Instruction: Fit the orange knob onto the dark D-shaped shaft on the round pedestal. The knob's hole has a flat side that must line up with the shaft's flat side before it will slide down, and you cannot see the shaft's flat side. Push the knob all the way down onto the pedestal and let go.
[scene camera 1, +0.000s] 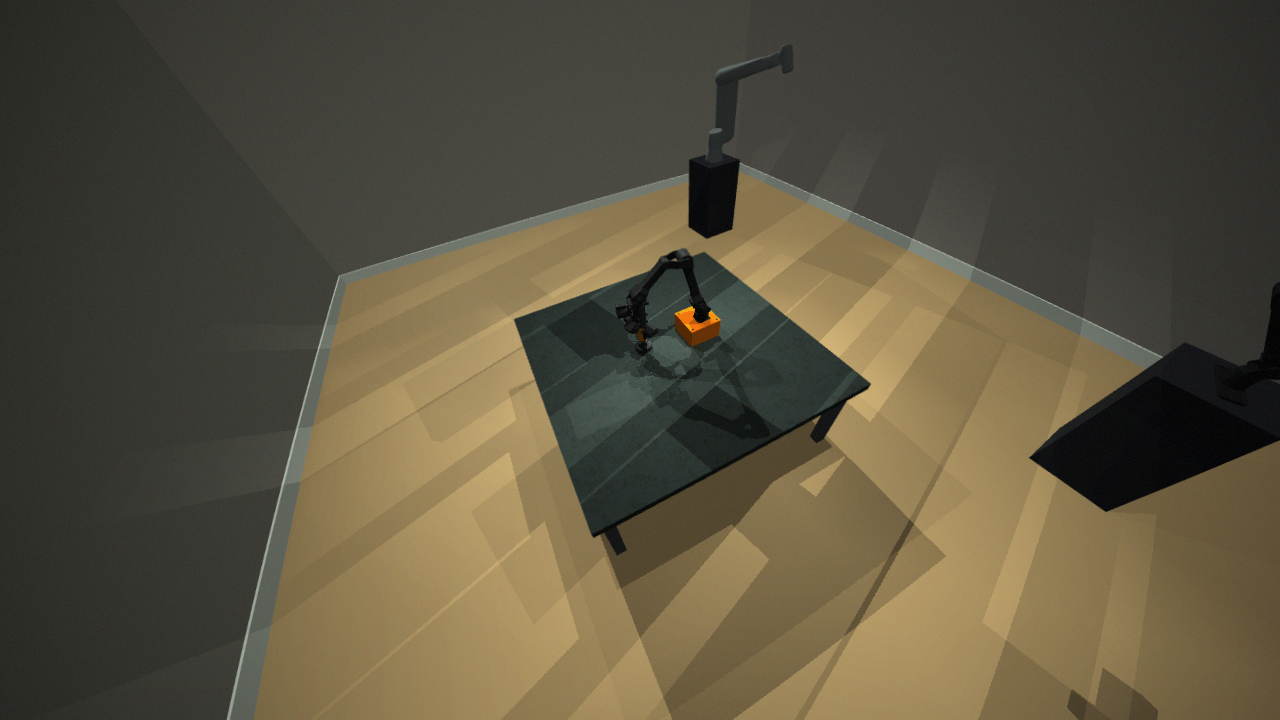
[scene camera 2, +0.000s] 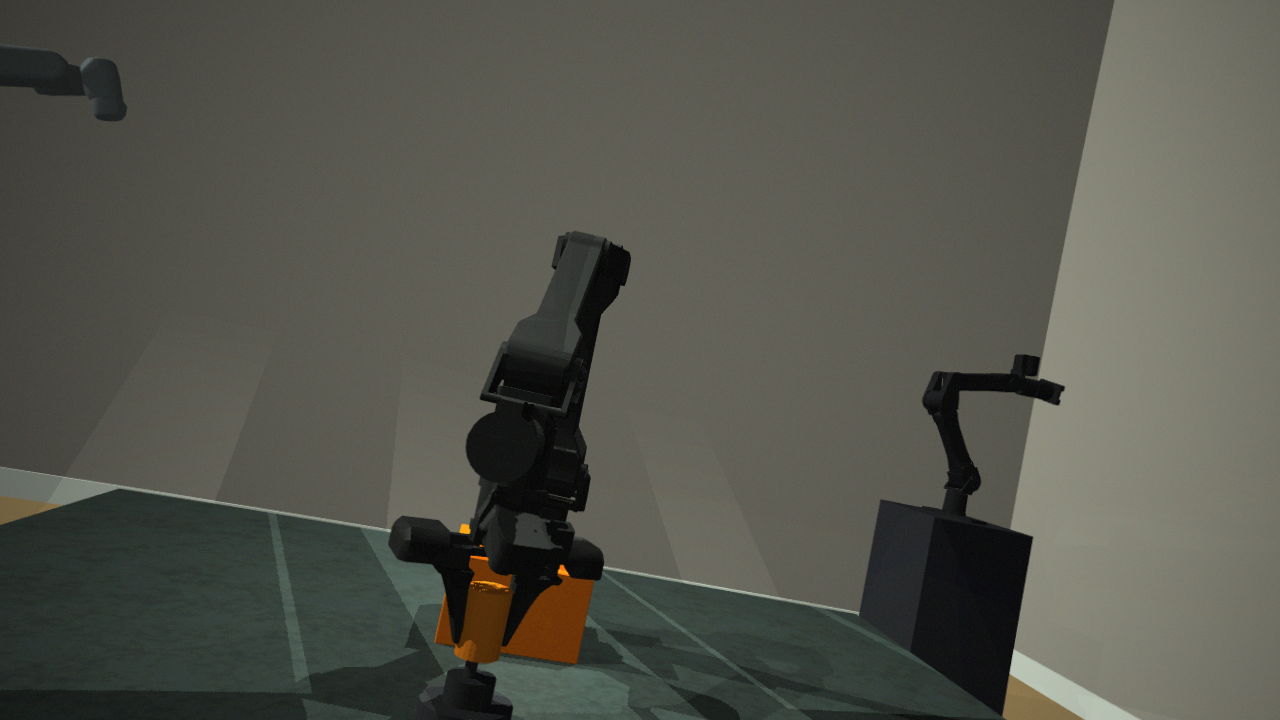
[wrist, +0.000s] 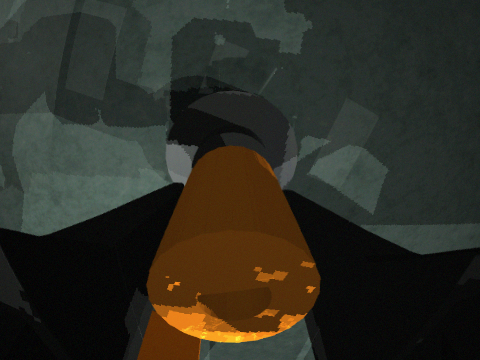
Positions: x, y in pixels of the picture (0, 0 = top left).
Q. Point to a round pedestal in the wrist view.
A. At 223, 118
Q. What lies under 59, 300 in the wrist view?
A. My gripper.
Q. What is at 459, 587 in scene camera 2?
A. My gripper.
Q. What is my gripper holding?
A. An orange knob.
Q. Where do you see an orange knob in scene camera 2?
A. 488, 603
